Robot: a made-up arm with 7 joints.
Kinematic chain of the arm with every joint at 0, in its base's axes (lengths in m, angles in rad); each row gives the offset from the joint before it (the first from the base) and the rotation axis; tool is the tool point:
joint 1: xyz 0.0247 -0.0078 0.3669 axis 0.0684 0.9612 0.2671
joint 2: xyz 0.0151 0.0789 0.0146 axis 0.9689 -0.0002 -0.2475
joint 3: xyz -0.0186 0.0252 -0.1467 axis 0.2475 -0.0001 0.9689
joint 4: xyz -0.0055 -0.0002 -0.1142 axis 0.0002 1 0
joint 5: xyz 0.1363 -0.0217 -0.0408 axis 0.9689 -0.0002 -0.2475
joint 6: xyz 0.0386 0.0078 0.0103 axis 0.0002 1 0
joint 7: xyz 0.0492 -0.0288 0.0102 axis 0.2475 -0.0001 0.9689
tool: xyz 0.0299 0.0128 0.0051
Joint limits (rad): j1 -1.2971..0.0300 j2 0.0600..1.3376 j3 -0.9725..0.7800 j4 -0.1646..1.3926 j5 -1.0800..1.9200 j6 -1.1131..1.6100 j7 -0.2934..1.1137
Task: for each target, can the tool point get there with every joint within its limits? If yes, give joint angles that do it. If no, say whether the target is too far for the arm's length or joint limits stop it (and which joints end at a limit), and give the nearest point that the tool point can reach.
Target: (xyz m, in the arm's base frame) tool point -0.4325 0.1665 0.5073
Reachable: no: joint limits stop it (at a limit: joint 1, joint 2, joint 3, joint 4, joint 7) | nearest point 0.0324 0.2661 0.6009 | short by 0.485 m
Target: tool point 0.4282 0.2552 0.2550
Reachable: yes | joints -0.7480 0.9109 0.0496 0.5689 1.3697 -0.4142 0.2329
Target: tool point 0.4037 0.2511 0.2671
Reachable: yes | joints -0.6947 0.5751 0.0780 0.5977 -0.6496 -0.4262 0.7671
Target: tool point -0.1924 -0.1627 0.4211
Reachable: no: joint limits stop it (at a limit: joint 1, joint 2, joint 3, joint 4, joint 6, joint 7) | nearest point 0.0266 -0.1099 0.1912 | short by 0.322 m
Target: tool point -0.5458 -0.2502 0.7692
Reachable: no: too far | nearest point 0.0524 0.2234 0.6325 | short by 0.775 m
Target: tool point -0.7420 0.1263 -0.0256
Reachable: no: too far | nearest point -0.1563 0.1159 -0.0368 | short by 0.586 m
